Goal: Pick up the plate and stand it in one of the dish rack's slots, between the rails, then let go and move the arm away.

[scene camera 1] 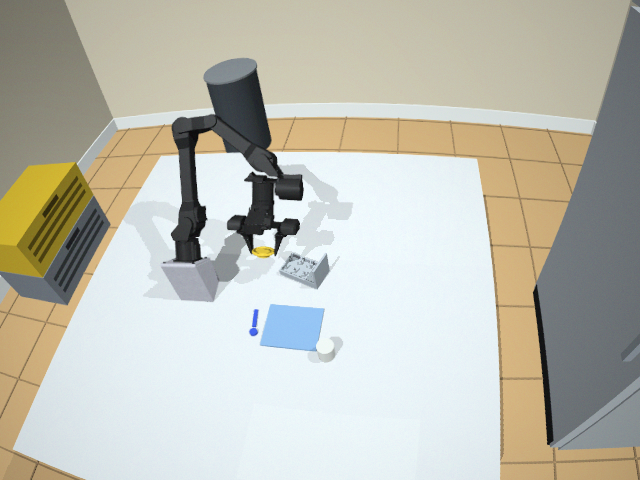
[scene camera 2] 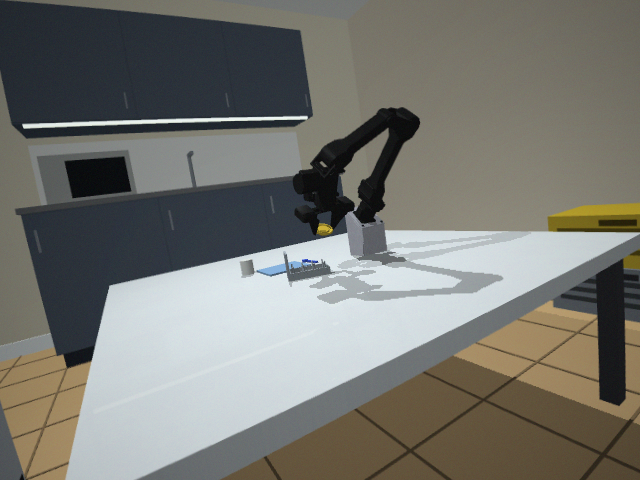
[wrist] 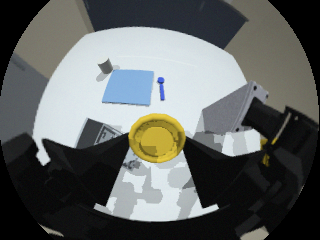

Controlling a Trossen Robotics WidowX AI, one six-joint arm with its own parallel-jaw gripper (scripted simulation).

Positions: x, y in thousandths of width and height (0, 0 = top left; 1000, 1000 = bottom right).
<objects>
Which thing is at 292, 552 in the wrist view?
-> A grey dish rack.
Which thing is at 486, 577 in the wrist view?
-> A yellow plate.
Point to a light blue mat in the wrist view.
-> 402, 360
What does my gripper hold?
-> A yellow plate.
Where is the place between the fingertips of my gripper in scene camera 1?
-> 412, 530
</objects>
